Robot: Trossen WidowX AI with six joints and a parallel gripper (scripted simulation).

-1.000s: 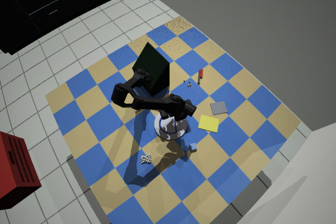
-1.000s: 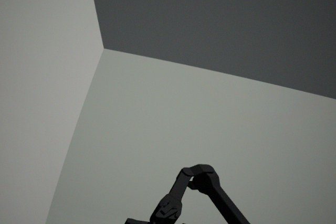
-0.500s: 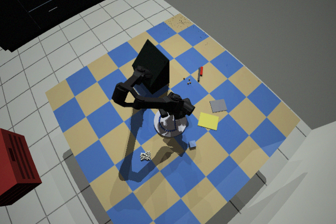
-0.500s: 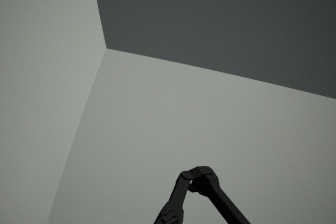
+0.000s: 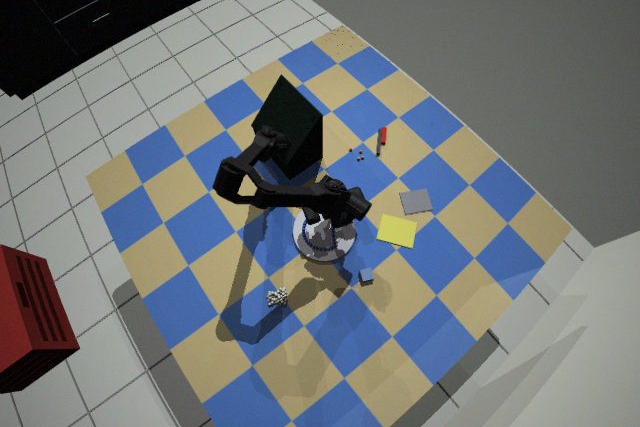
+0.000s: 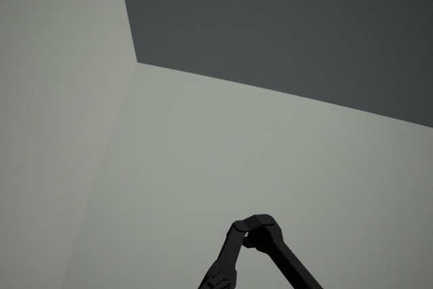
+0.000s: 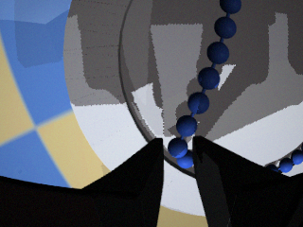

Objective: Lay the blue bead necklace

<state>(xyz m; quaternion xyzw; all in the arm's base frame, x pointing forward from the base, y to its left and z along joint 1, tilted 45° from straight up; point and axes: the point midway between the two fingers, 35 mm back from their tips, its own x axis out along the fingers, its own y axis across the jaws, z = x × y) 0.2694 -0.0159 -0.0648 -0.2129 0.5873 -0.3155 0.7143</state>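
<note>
My gripper tip is 50 mm to the left of the round white bead board, 30 mm short of it and 10 mm above it. Also, from my gripper tip: small blue cube 220 mm ahead, 20 mm to the right, 10 mm below; then grey square 270 mm to the left, 110 mm ahead, 10 mm below; then yellow pad 150 mm to the left, 150 mm ahead, 10 mm below.
</note>
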